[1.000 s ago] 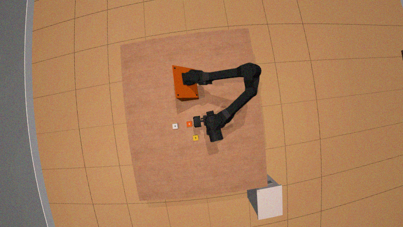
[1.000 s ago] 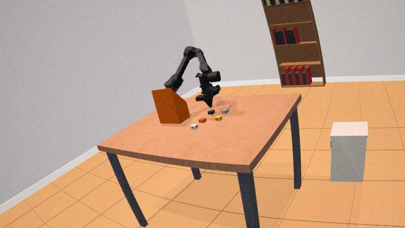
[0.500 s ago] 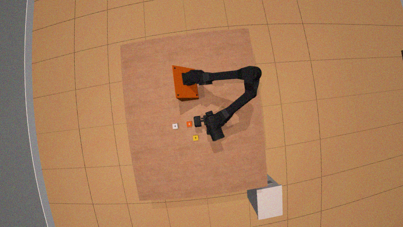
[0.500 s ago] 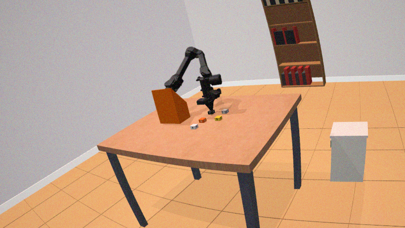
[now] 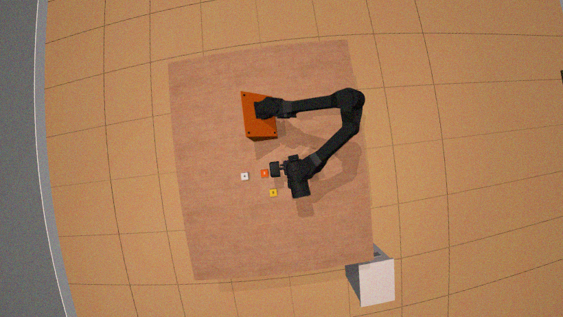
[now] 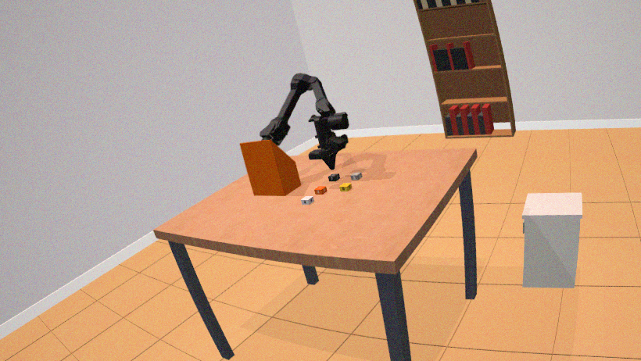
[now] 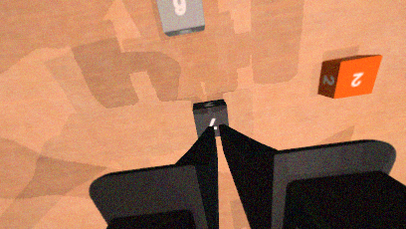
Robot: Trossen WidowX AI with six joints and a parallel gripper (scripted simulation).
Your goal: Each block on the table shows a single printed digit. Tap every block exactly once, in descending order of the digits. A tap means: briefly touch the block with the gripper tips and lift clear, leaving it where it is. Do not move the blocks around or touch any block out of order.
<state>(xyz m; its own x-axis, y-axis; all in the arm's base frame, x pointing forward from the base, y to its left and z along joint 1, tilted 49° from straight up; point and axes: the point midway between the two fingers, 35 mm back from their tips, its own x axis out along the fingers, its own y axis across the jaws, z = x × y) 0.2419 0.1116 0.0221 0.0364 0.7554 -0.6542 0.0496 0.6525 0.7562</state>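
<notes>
My gripper tip is 30 mm above the black block. Also, from my gripper tip: orange block 10 mm ahead, 130 mm to the right, 30 mm below; yellow block 100 mm ahead, 100 mm to the right, 30 mm below; grey block 90 mm ahead, 10 mm to the left, 30 mm below.
</notes>
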